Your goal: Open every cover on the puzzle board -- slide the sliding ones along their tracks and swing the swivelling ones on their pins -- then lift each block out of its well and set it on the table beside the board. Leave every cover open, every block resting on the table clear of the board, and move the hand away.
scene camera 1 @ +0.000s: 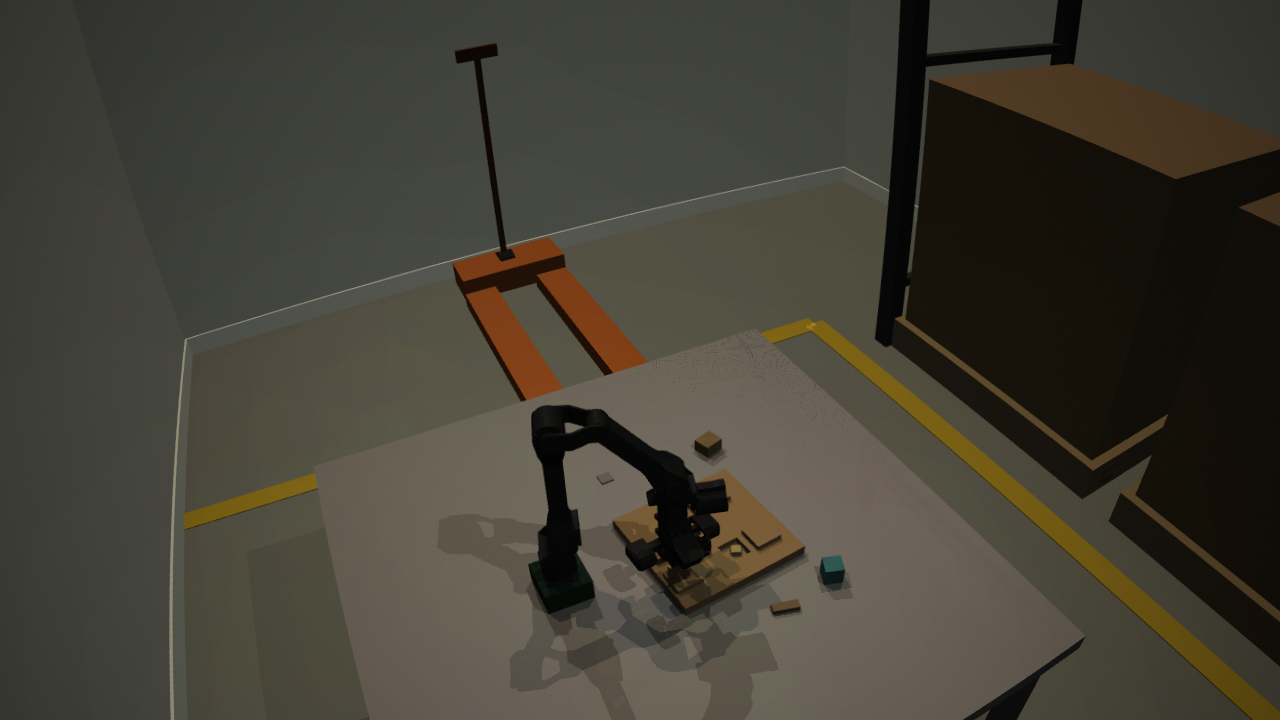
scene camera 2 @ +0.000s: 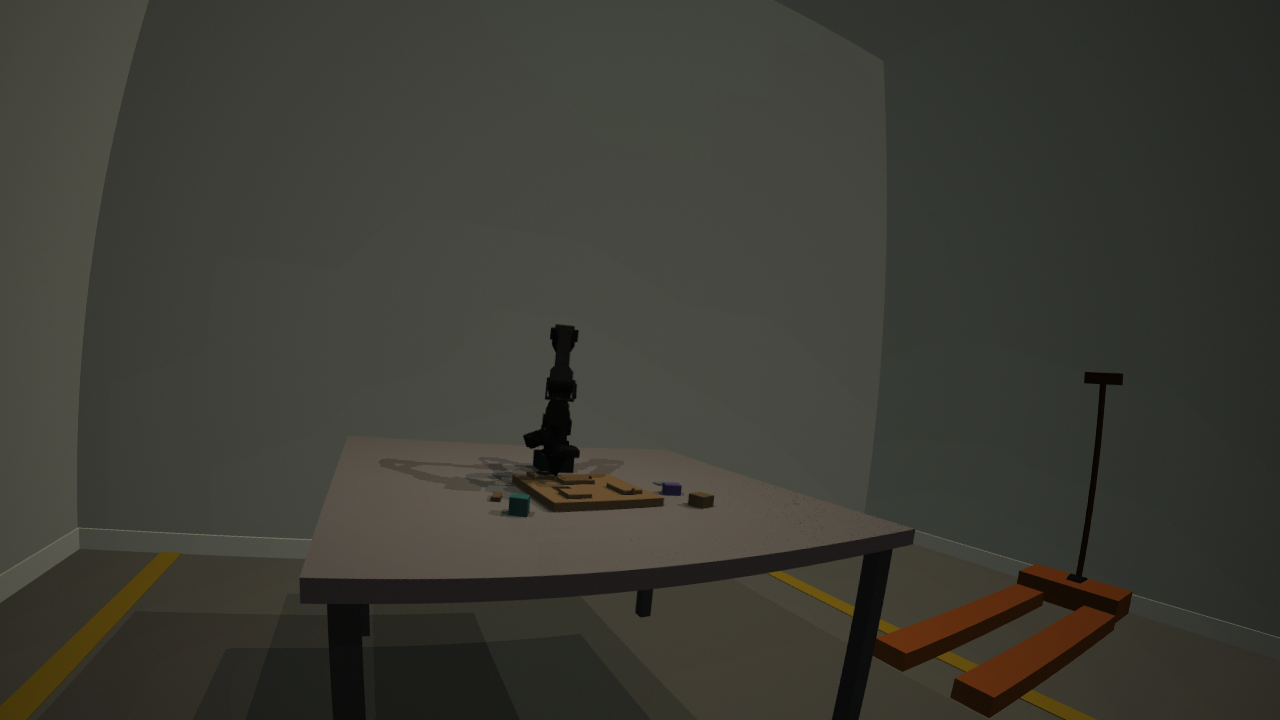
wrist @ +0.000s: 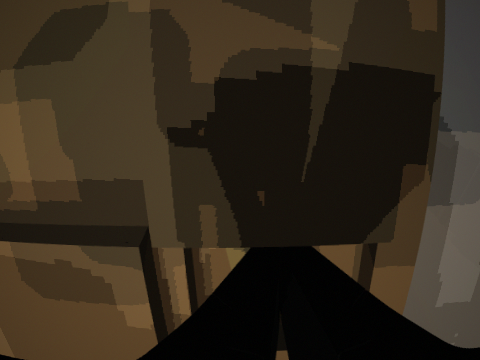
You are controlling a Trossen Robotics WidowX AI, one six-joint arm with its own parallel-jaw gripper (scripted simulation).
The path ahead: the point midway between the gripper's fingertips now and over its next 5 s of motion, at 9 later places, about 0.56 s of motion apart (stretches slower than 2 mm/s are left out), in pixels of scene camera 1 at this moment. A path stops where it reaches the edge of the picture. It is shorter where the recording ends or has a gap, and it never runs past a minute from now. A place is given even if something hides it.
My gripper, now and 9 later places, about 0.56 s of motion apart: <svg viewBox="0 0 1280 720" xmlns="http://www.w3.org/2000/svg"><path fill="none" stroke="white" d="M673 567L676 570L676 572L679 567L679 561L687 553L695 544L704 534L709 527L710 527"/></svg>
